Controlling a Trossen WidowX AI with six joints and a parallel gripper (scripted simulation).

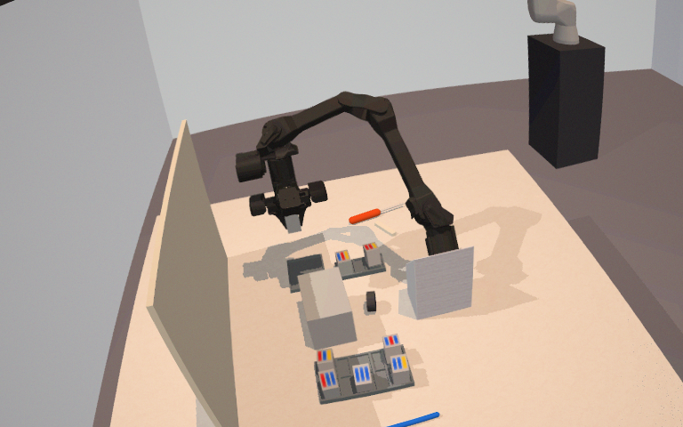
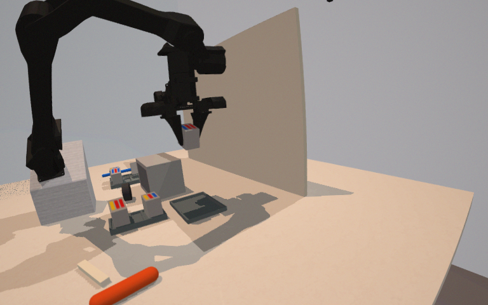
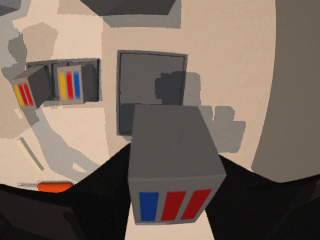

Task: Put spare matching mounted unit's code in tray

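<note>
Now: the dark grey tray 150 mm below my gripper tip. The rest, counted from my gripper tip: grey spare block: 30 mm above; then small rack: 150 mm below, 140 mm behind, 30 mm to the left; then grey mounted unit: 210 mm to the left, 110 mm below, 30 mm behind.
</note>
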